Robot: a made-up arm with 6 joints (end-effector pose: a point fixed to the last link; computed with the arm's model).
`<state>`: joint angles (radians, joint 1 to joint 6).
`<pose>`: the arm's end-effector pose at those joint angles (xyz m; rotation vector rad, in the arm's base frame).
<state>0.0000 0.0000 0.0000 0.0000 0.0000 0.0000</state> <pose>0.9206 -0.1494 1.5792 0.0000 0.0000 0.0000</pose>
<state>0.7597 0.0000 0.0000 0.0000 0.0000 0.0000</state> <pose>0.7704 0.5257 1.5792 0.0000 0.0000 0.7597</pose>
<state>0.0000 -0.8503 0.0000 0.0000 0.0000 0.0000</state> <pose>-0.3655 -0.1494 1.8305 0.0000 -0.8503 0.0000</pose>
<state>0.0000 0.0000 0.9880 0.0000 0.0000 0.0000</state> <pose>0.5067 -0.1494 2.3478 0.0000 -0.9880 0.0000</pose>
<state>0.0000 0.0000 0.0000 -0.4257 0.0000 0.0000</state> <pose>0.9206 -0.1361 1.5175 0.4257 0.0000 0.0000</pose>
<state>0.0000 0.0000 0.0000 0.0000 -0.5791 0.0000</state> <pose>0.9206 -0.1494 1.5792 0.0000 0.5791 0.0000</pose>
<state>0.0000 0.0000 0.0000 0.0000 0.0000 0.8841</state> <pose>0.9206 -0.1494 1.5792 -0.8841 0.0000 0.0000</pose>
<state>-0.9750 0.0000 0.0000 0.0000 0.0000 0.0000</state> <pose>0.3930 -0.8458 1.5792 0.0000 0.0000 -0.9750</pose>
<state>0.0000 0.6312 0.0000 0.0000 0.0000 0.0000</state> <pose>1.5072 -0.1494 0.7865 0.0000 0.6312 0.0000</pose>
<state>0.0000 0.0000 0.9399 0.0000 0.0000 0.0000</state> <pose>0.5430 -0.1494 2.3226 0.0000 -0.9399 0.0000</pose>
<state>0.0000 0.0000 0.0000 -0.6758 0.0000 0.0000</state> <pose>0.9206 -0.1166 1.4858 0.6758 0.0000 0.0000</pose>
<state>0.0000 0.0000 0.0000 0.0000 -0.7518 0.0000</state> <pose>0.9206 -0.1494 1.5792 0.0000 0.7518 0.0000</pose>
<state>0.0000 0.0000 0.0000 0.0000 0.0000 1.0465</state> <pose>0.9206 -0.1494 1.5792 -1.0465 0.0000 0.0000</pose>
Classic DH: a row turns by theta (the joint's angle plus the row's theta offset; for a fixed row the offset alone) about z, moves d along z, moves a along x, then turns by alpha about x. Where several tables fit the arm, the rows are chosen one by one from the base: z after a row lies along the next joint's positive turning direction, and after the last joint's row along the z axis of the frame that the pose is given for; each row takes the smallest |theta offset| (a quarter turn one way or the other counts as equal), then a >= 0, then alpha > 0; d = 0 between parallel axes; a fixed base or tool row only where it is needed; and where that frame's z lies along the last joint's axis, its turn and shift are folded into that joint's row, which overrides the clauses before.
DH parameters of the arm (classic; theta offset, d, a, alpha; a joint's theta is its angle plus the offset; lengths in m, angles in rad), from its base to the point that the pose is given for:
joint 1: 0 0.2846 0 -1.5708
joint 2: -1.5708 0 1.2946 3.1416
joint 3: 0 0 0 -1.5708
joint 4: 0 -0.9206 0 1.5708
joint 5: 0 0.1494 0 -1.5708
joint 6: 1.5708 0 0 1.5708
tool (fixed): -1.5708 0 0 0

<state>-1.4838 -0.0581 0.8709 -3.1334 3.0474 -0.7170</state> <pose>0.1903 -0.4621 2.3137 -0.2885 1.2073 1.0868</pose>
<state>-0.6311 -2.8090 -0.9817 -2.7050 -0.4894 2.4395</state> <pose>-0.4006 0.4605 -0.0325 -0.7349 -2.0531 0.0992</pose>
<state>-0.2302 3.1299 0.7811 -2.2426 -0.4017 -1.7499</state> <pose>-0.6742 0.2535 -1.5836 -0.8820 0.8532 1.9027</pose>
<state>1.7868 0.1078 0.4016 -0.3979 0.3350 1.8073</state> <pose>-0.0878 1.0426 1.7829 -0.5431 -1.3445 0.9546</pose>
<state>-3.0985 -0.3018 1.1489 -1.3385 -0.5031 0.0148</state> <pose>0.1286 0.0400 2.4172 -0.8468 -0.8361 -1.6479</pose>
